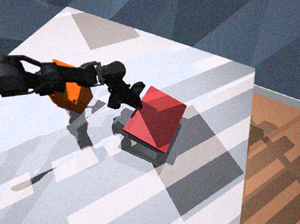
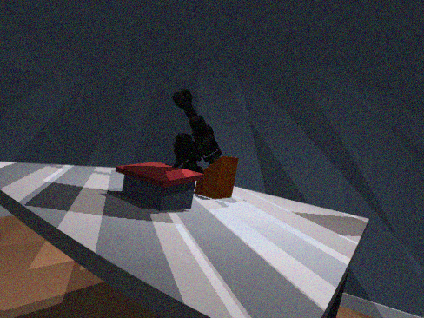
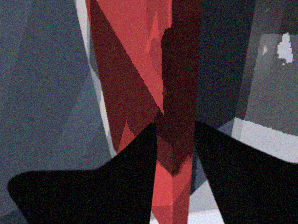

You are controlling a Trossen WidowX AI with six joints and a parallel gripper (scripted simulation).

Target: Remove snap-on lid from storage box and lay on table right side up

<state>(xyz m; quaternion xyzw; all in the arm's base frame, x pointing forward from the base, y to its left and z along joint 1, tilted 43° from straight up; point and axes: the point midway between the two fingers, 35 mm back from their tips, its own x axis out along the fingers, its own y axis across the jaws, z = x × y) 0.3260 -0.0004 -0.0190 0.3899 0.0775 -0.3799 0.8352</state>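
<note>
My gripper tip is 8 cm short of the red lid, 1 cm to the left of it and 1 cm above it. Also, from my gripper tip: storage box (7 cm ahead, 1 cm to the right, 6 cm below).
</note>
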